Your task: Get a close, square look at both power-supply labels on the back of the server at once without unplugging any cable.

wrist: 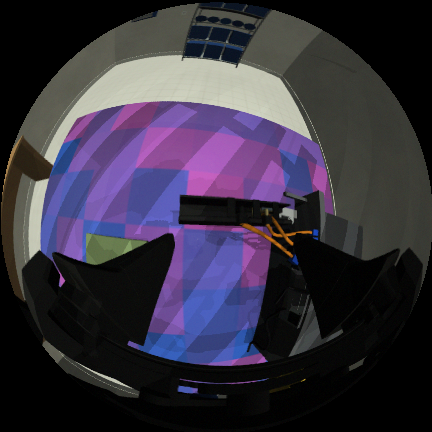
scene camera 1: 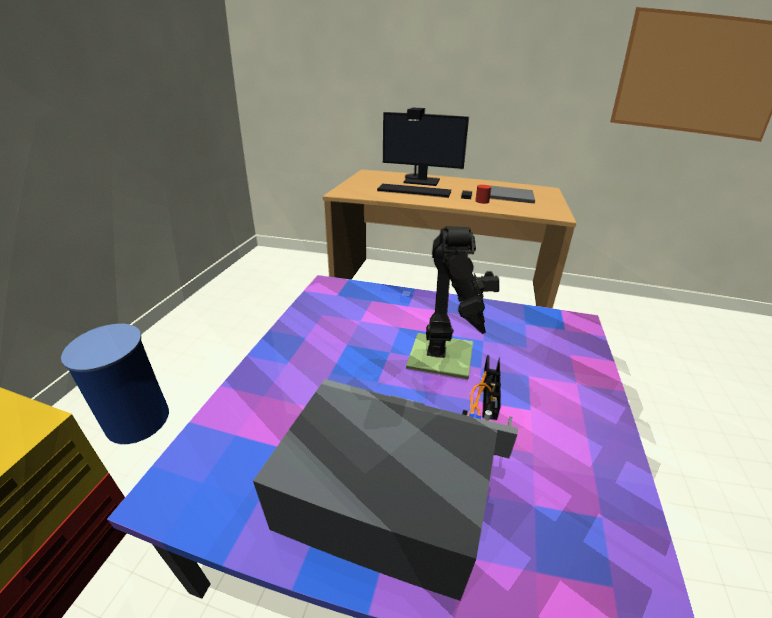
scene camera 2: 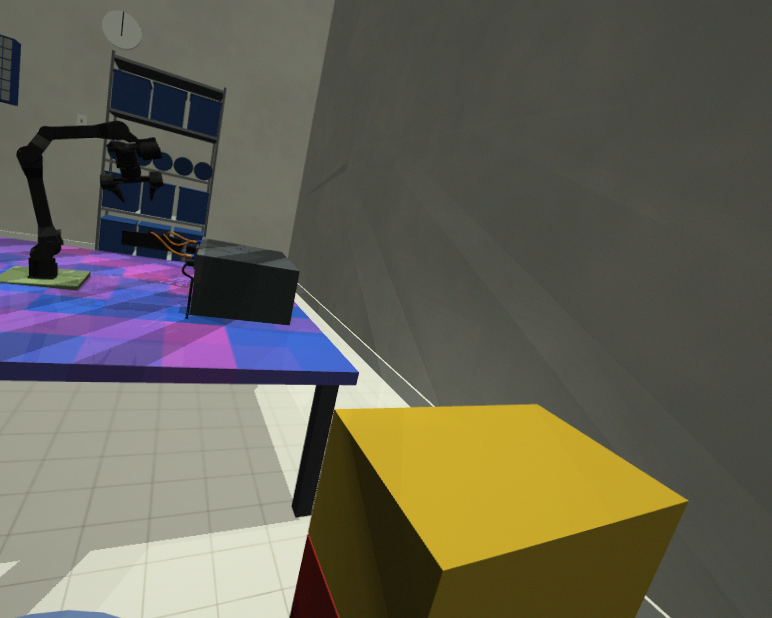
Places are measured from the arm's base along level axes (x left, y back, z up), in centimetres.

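Pixels of known places: gripper, fingertip midpoint: [wrist: 235,240] [scene camera 1: 483,328] [scene camera 2: 137,201]; arm's base, origin of the base link: [scene camera 1: 436,351] [scene camera 2: 42,276].
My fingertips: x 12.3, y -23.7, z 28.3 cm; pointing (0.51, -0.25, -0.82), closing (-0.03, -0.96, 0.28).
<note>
Ahead of a thing's pixels: the offset from my fingertips to its middle. "*": to the spot under its first point. Level surfaces: height alone.
The server, a dark grey box [scene camera 1: 379,470] [scene camera 2: 244,286] [wrist: 345,230], sits on the table @[dz -29.4 cm] [scene camera 1: 212,463] [scene camera 2: 128,344] [wrist: 165,150]. A black hinged cable arm [scene camera 1: 492,389] [scene camera 2: 142,239] [wrist: 207,211] sticks out from its back. Orange cables @[* dz -15.2, dx +0.2, dy -11.6 cm] [scene camera 1: 474,400] [scene camera 2: 168,246] [wrist: 267,241] run between that arm and the back. A black cable @[* dz -23.1, dx -36.2, dy -17.2 cm] [scene camera 2: 188,293] hangs at the back's near end. The server's back shows steeply and darkly in the wrist view; neither power-supply label can be made out. My gripper [scene camera 1: 482,329] [scene camera 2: 137,198] [wrist: 235,240] is open and empty, pointing down, higher than the cable arm.
My arm's base stands on a green plate [scene camera 1: 418,360] [scene camera 2: 70,277] [wrist: 112,247]. A blue bin [scene camera 1: 119,393] and a yellow box [scene camera 1: 28,431] [scene camera 2: 508,470] stand beside the table. A desk [scene camera 1: 450,209] with a monitor and a shelf rack [scene camera 2: 220,122] stand farther off.
</note>
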